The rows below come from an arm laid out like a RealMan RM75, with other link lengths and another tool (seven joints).
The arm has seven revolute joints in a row. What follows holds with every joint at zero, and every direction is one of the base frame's. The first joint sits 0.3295 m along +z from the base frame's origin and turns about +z. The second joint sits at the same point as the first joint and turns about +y. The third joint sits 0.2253 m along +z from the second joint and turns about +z. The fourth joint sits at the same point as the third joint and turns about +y. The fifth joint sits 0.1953 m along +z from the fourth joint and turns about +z. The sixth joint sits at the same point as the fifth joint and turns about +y. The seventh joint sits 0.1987 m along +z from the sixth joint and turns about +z. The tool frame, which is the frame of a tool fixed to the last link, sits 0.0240 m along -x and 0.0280 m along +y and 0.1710 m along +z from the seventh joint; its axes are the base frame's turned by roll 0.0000, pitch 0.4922 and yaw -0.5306 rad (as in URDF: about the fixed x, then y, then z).
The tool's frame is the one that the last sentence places.
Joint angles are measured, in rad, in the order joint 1, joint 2, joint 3, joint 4, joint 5, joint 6, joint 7. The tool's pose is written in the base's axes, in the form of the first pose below.
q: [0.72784, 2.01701, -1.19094, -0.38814, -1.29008, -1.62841, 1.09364]
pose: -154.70 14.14 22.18 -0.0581 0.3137 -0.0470
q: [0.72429, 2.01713, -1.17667, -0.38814, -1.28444, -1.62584, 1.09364]
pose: -153.69 14.51 21.68 -0.0590 0.3197 -0.0423
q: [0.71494, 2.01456, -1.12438, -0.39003, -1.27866, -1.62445, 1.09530]
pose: -150.75 15.47 20.50 -0.0603 0.3366 -0.0268
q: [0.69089, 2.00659, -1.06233, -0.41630, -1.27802, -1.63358, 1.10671]
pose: -147.21 16.33 19.79 -0.0586 0.3528 -0.0042
